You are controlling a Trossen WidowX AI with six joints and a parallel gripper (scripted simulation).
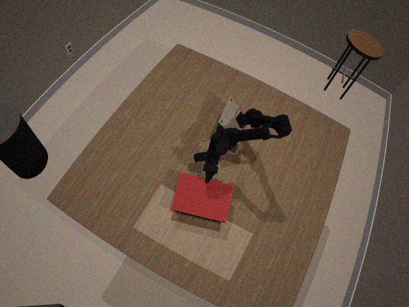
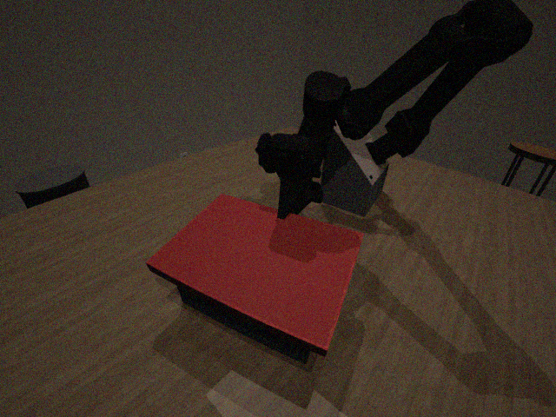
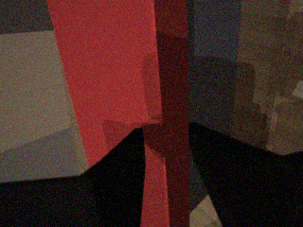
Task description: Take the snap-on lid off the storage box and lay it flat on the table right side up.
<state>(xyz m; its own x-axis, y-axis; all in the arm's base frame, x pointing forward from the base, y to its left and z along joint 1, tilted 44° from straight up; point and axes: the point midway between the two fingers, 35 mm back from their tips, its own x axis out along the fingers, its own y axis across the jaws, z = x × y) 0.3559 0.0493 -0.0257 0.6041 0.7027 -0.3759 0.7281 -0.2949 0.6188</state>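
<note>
Right now the red lid is 7 cm ahead of my gripper tip and 2 cm to the left of it. Round my gripper tip: storage box 7 cm ahead, 2 cm to the left, 6 cm below.
</note>
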